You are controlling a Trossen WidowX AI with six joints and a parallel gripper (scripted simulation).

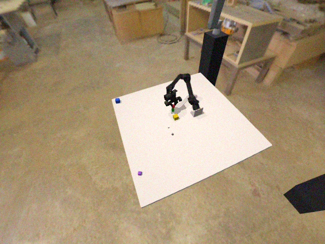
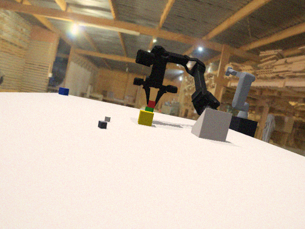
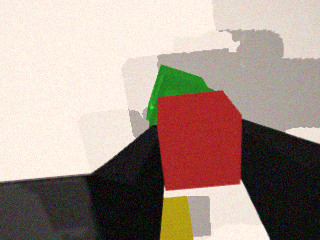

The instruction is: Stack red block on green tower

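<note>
Right now the red block is 1 cm above my gripper tip. Also, from my gripper tip: purple block (59 cm ahead, 51 cm to the left, 5 cm below); then yellow block (11 cm to the left, 4 cm below, 3 cm ahead); then blue block (54 cm ahead, 45 cm to the right, 4 cm below).
</note>
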